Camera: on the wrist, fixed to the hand. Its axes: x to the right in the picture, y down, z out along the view.
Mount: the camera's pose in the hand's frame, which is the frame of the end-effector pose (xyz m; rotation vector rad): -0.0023 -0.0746 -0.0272 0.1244 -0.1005 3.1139
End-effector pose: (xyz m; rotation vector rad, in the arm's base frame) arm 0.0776 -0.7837 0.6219 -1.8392 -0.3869 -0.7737
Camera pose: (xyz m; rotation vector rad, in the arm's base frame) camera 0.0230 -0.7791 0.6794 -0.4137 1.9031 1.4298
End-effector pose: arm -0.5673 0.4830 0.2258 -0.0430 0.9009 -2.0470
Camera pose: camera -0.6280 0.5270 0.2520 0.7452 -0.0537 0.8730
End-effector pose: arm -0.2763 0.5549 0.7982 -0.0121 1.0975 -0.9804
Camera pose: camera -0.3459 0.5236 0.8203 1.2610 -0.0742 1.7513
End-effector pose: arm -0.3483 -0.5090 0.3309 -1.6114 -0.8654 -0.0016
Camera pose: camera -0.3766 -0.5353 0.4003 -1.1088 2.0828 2.0018
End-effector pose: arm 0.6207 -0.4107 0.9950 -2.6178 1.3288 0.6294
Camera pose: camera 0.6872 -0.3725 1.0158 -1.2581 -2.5151 -0.2353
